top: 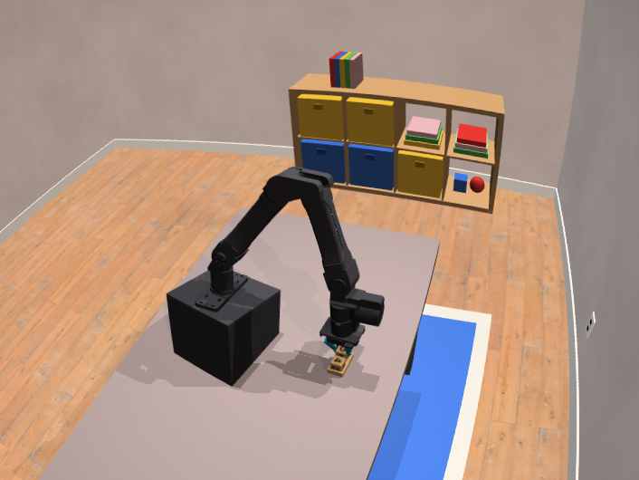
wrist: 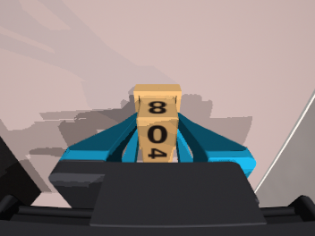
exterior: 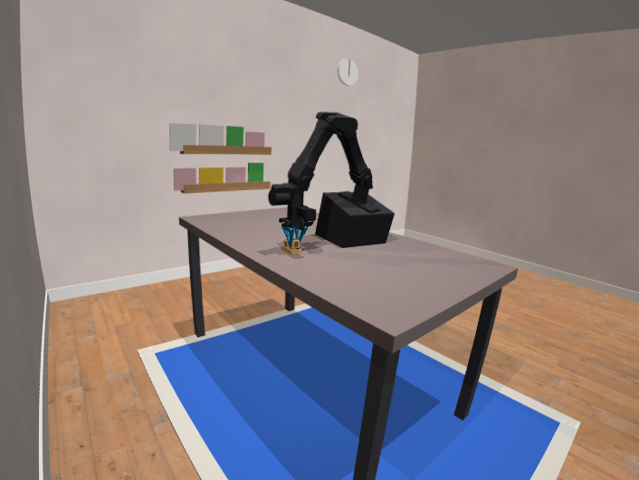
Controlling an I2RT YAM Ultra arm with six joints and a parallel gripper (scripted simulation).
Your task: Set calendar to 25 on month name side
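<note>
The wooden digit cube lies right at my hand. Round my hand: tray 3 cm below, 2 cm to the right.
</note>
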